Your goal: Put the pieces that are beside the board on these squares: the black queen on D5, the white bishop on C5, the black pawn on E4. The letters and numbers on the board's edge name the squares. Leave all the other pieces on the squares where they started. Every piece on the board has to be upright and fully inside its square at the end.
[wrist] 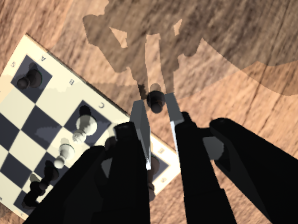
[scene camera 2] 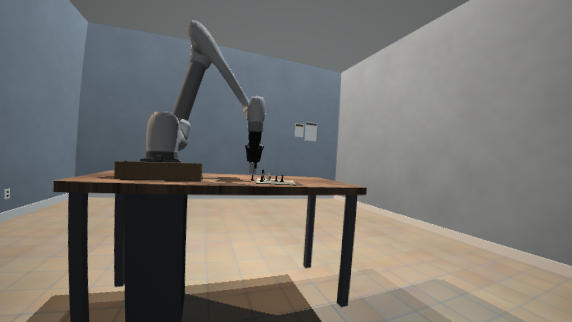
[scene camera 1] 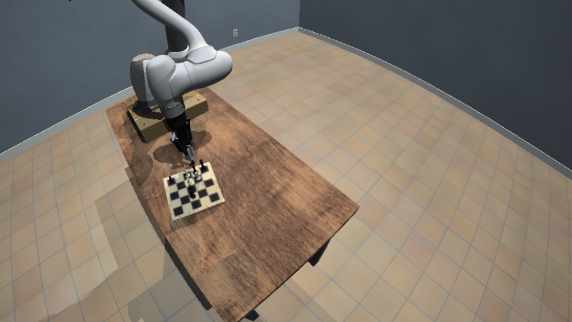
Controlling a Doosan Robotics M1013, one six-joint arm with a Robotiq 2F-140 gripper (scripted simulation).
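Observation:
The gripper point(scene camera 1: 190, 157) is visible together with a chessboard point(scene camera 1: 208, 194). In the wrist's own picture, too, the gripper point(wrist: 157, 112) appears, and so does the chessboard point(wrist: 45, 117).

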